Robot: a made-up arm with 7 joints. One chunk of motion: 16 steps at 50 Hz.
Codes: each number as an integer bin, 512 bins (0 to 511) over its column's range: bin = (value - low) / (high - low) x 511, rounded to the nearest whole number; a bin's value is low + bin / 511 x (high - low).
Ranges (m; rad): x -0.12..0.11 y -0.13..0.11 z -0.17..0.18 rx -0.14..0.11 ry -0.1..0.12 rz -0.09..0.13
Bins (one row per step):
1: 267 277 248 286 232 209
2: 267 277 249 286 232 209
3: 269 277 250 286 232 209
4: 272 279 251 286 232 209
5: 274 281 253 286 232 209
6: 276 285 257 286 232 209
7: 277 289 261 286 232 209
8: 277 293 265 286 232 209
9: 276 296 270 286 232 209
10: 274 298 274 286 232 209
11: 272 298 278 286 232 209
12: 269 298 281 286 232 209
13: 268 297 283 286 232 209
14: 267 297 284 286 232 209
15: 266 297 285 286 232 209
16: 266 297 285 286 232 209
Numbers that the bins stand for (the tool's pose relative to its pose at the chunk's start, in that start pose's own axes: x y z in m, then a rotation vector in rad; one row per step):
1: 0.0002 0.0001 -0.0001 -0.0001 -0.0001 0.0000
2: 0.0002 0.0001 0.0005 -0.0001 -0.0001 0.0000
3: 0.0011 0.0001 0.0012 -0.0001 -0.0001 0.0000
4: 0.0024 0.0010 0.0019 -0.0001 -0.0001 0.0000
5: 0.0033 0.0020 0.0033 -0.0001 -0.0001 0.0000
6: 0.0042 0.0039 0.0060 -0.0001 -0.0001 0.0000
7: 0.0047 0.0057 0.0088 -0.0001 -0.0001 0.0000
8: 0.0047 0.0076 0.0115 -0.0001 -0.0001 0.0000
9: 0.0042 0.0090 0.0149 -0.0001 -0.0001 0.0000
10: 0.0033 0.0100 0.0177 -0.0001 -0.0001 0.0000
11: 0.0024 0.0100 0.0204 -0.0001 -0.0001 0.0000
12: 0.0011 0.0100 0.0225 -0.0001 -0.0001 0.0000
13: 0.0006 0.0095 0.0238 -0.0001 -0.0001 0.0000
14: 0.0002 0.0095 0.0245 -0.0001 -0.0001 0.0000
15: -0.0003 0.0095 0.0252 -0.0001 -0.0001 0.0000
16: -0.0003 0.0095 0.0252 -0.0001 -0.0001 0.0000

